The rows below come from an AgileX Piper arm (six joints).
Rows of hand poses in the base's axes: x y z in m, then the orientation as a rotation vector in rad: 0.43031 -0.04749 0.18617 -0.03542 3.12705 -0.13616; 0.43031 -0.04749 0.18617 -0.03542 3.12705 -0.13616; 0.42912 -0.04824 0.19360 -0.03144 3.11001 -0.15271; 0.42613 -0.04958 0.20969 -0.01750 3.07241 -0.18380; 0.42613 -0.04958 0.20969 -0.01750 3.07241 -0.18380; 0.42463 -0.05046 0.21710 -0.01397 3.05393 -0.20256; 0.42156 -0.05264 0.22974 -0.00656 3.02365 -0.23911; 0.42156 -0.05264 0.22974 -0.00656 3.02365 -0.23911; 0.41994 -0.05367 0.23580 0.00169 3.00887 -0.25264; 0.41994 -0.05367 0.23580 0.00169 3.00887 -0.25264; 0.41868 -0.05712 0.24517 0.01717 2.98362 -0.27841; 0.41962 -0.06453 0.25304 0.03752 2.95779 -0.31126; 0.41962 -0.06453 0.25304 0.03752 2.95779 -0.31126; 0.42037 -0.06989 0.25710 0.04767 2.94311 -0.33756; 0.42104 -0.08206 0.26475 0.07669 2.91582 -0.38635; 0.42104 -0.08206 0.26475 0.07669 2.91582 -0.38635; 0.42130 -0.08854 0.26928 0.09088 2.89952 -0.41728; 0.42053 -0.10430 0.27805 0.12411 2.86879 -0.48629; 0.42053 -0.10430 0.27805 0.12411 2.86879 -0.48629; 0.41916 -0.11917 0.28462 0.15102 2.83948 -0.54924; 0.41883 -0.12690 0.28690 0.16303 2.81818 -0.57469; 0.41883 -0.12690 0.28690 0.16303 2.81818 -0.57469
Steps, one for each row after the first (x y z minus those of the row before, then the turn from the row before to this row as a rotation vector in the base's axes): 0.00000 0.00000 0.00000 0.00000 0.00000 0.00000; -0.00119 -0.00075 0.00743 -0.01090 -0.01652 -0.00178; -0.00299 -0.00134 0.01609 -0.02088 -0.03658 -0.00733; 0.00000 0.00000 0.00000 0.00000 0.00000 0.00000; -0.00150 -0.00088 0.00741 -0.01277 -0.01748 -0.00161; -0.00307 -0.00218 0.01264 -0.02499 -0.02802 -0.00397; 0.00000 0.00000 0.00000 0.00000 0.00000 0.00000; -0.00162 -0.00103 0.00606 -0.00935 -0.01409 -0.00486; 0.00000 0.00000 0.00000 0.00000 0.00000 0.00000; -0.00126 -0.00345 0.00937 -0.01785 -0.02370 -0.00947; 0.00094 -0.00741 0.00787 -0.02260 -0.02349 -0.01327; 0.00000 0.00000 0.00000 0.00000 0.00000 0.00000; 0.00075 -0.00536 0.00406 -0.01812 -0.01217 -0.00722; 0.00067 -0.01217 0.00765 -0.03330 -0.02247 -0.02047; 0.00000 0.00000 0.00000 0.00000 0.00000 0.00000; 0.00026 -0.00648 0.00453 -0.02147 -0.01244 -0.01046; -0.00077 -0.01576 0.00877 -0.04744 -0.02090 -0.02547; 0.00000 0.00000 0.00000 0.00000 0.00000 0.00000; -0.00137 -0.01487 0.00657 -0.04409 -0.01834 -0.02133; -0.00033 -0.00773 0.00228 -0.01952 -0.01614 -0.00830; 0.00000 0.00000 0.00000 0.00000 0.00000 0.00000
